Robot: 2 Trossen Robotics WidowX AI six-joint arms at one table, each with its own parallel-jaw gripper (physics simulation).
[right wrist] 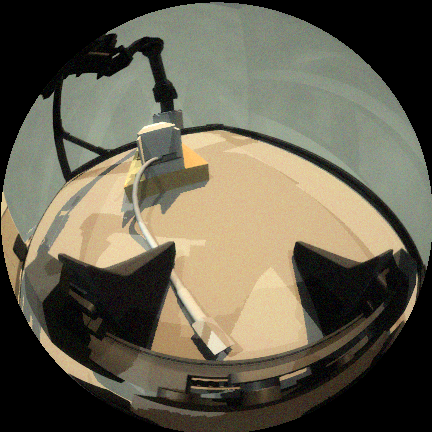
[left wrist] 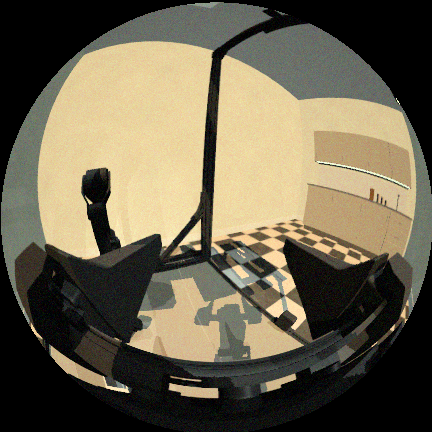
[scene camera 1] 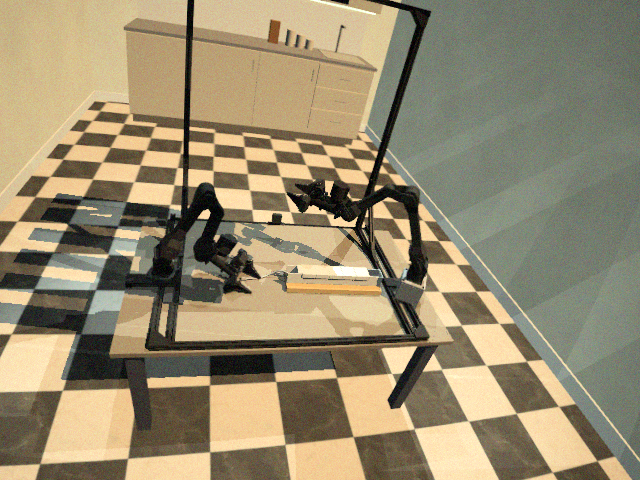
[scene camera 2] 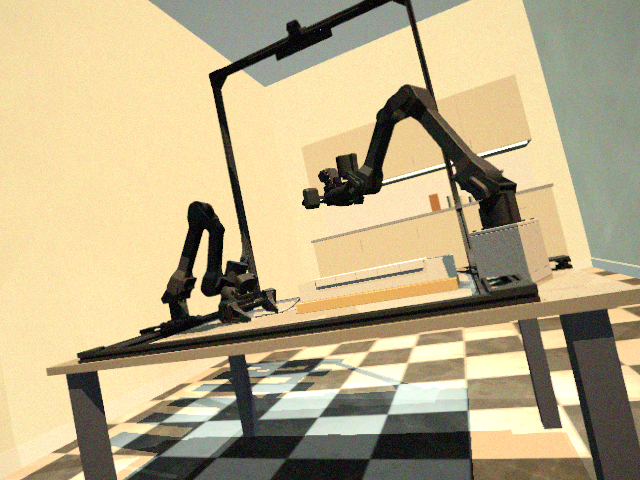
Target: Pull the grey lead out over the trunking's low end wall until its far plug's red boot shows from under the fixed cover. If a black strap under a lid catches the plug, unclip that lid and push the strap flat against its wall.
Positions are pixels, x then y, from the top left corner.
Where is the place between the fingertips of my left gripper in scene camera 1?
291, 188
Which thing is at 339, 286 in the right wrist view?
My right gripper.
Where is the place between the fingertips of my left gripper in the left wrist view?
At 224, 243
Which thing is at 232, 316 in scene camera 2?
My right gripper.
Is my left gripper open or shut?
Open.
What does my left gripper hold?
Nothing.
